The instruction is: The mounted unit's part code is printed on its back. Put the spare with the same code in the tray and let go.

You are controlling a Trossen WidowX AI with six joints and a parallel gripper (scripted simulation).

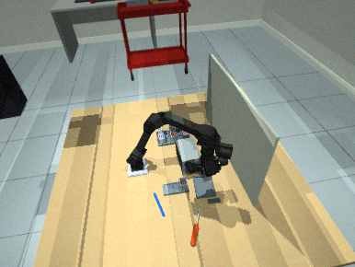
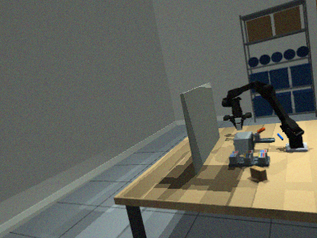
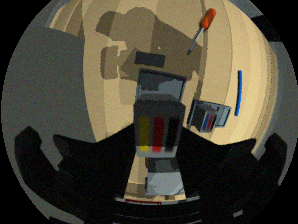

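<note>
Right now my gripper tip is 10 cm above the dark grey tray and 1 cm past it. Also, from my gripper tip: mounted unit: 19 cm to the left, 5 cm below, 4 cm behind; then tall grey panel: 19 cm ahead, 18 cm to the left, 12 cm above; then blue pen: 25 cm behind, 9 cm below, 4 cm to the right.
</note>
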